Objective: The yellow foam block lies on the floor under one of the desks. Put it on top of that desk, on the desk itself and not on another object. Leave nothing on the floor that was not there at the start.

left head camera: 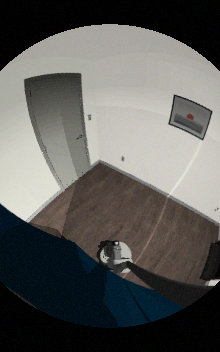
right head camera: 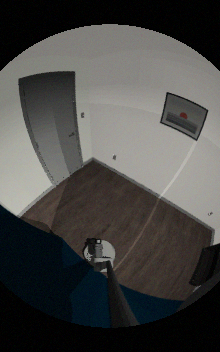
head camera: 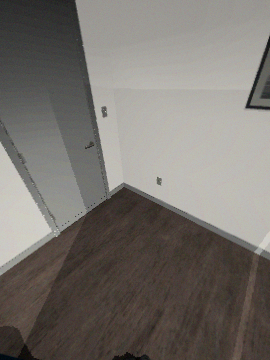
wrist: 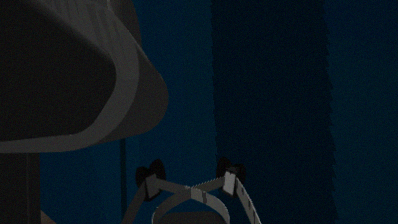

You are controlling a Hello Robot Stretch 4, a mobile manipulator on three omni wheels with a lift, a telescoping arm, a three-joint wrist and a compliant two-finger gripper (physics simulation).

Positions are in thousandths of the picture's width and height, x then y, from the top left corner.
Labels:
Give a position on a framed picture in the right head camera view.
839, 328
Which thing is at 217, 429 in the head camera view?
A grey door.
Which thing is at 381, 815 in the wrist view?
My gripper.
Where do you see a grey door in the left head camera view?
248, 288

